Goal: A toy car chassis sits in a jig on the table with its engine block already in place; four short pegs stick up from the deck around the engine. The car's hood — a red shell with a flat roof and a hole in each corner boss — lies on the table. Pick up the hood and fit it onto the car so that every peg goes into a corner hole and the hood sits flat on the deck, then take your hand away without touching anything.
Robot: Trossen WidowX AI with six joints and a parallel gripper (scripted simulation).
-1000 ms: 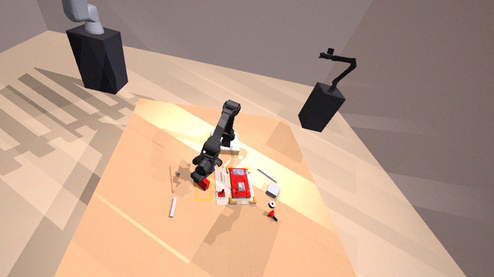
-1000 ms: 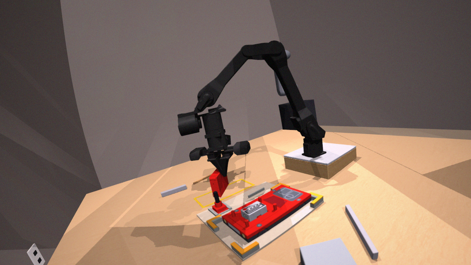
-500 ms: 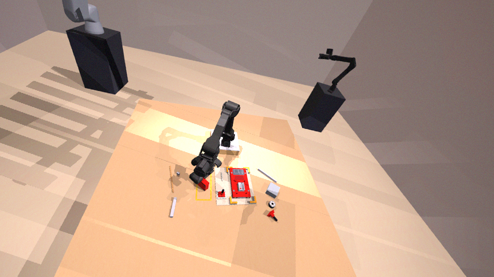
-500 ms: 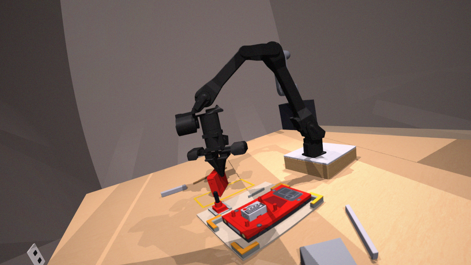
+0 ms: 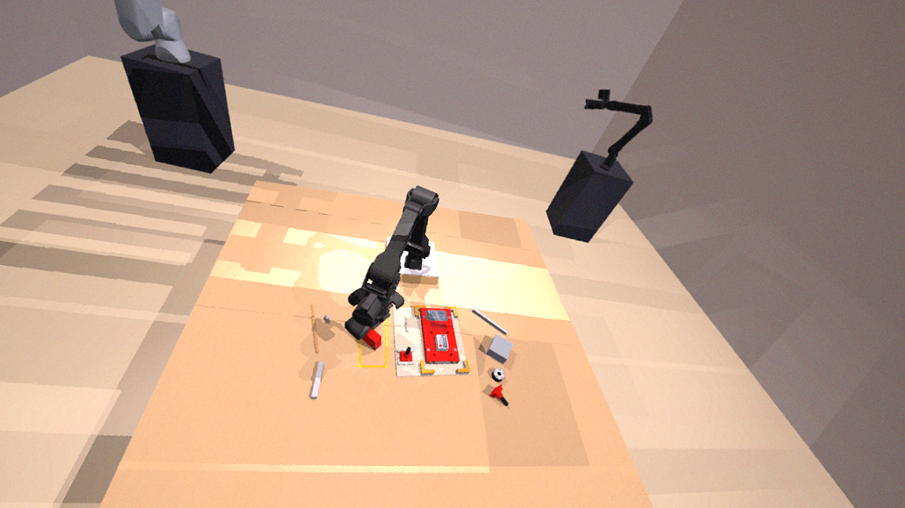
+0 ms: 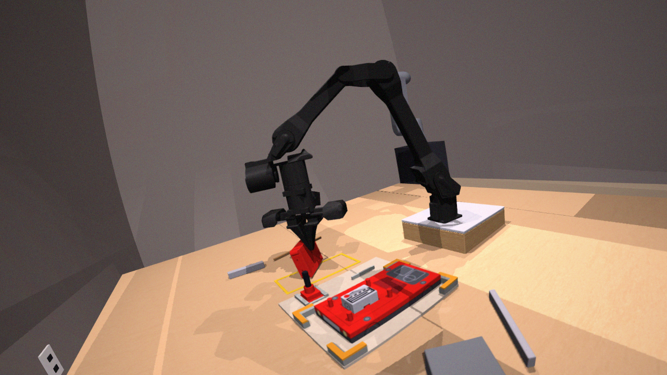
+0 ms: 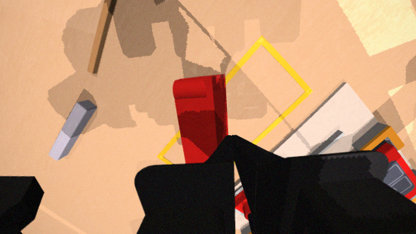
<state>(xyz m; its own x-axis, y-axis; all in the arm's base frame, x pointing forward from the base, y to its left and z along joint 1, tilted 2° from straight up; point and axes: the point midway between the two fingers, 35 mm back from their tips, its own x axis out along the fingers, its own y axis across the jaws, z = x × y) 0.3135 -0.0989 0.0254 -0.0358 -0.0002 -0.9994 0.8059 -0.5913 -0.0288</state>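
Now: the thin wooden stick 170 mm to the right of my gripper tip and 50 mm below it. The rest, counted from my gripper tip: grey engine block (230 mm to the left, 30 mm below); red hood (20 mm below, 10 mm to the right, 10 mm ahead).
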